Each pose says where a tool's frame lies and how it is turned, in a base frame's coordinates. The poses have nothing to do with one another.
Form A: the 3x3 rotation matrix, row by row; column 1 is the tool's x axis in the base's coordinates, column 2 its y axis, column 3 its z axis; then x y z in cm. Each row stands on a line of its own.
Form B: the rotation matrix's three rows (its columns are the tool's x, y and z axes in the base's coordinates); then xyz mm. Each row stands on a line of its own. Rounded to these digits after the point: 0 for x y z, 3 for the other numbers.
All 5 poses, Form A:
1:
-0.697 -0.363 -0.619
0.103 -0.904 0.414
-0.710 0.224 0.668
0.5 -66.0 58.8
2:
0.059 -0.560 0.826
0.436 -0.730 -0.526
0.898 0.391 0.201
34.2 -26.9 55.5
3:
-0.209 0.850 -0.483
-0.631 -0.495 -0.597
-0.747 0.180 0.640
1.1 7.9 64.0
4:
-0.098 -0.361 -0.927
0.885 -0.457 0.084
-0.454 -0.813 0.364
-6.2 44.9 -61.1
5:
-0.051 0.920 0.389
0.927 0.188 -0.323
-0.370 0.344 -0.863
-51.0 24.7 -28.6
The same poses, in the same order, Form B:
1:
-0.697 -0.363 -0.619
0.103 -0.904 0.414
-0.710 0.224 0.668
5 -660 588

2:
0.059 -0.560 0.826
0.436 -0.730 -0.526
0.898 0.391 0.201
342 -269 555

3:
-0.209 0.850 -0.483
-0.631 -0.495 -0.597
-0.747 0.180 0.640
11 79 640

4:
-0.098 -0.361 -0.927
0.885 -0.457 0.084
-0.454 -0.813 0.364
-62 449 -611

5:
-0.051 0.920 0.389
0.927 0.188 -0.323
-0.370 0.344 -0.863
-510 247 -286

